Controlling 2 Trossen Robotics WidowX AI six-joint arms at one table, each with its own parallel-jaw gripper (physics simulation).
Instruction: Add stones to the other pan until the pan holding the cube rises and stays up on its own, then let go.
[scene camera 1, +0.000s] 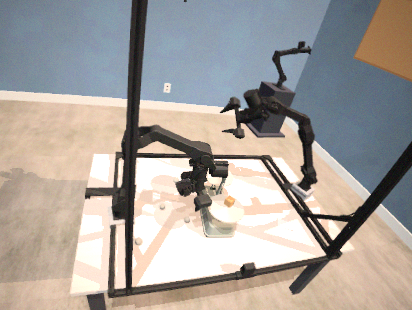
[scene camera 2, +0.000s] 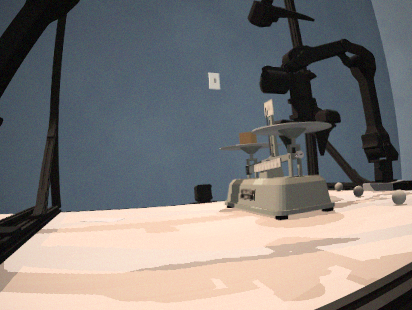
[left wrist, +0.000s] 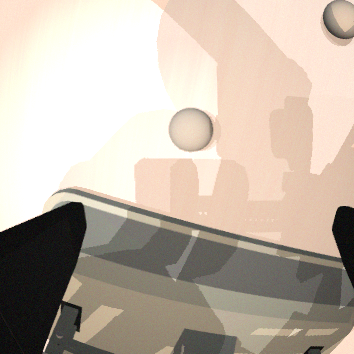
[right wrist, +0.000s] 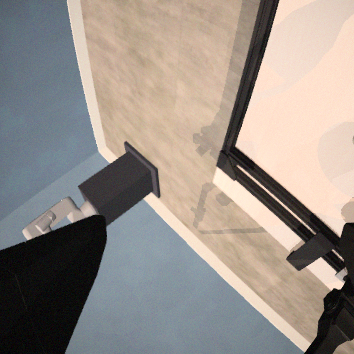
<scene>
my left gripper: scene camera 1 192, 203; scene camera 2; left wrist; not seen in the right wrist view (out of frame)
grey balance scale: scene camera 1; scene camera 2 274, 194; left wrist; not seen in the right wrist view (out of frame)
same spot on grey balance scale: (scene camera 1: 218, 220) = (left wrist: 67, 303)
same spot on my left gripper: (left wrist: 47, 246) = (scene camera 2: 294, 148)
</scene>
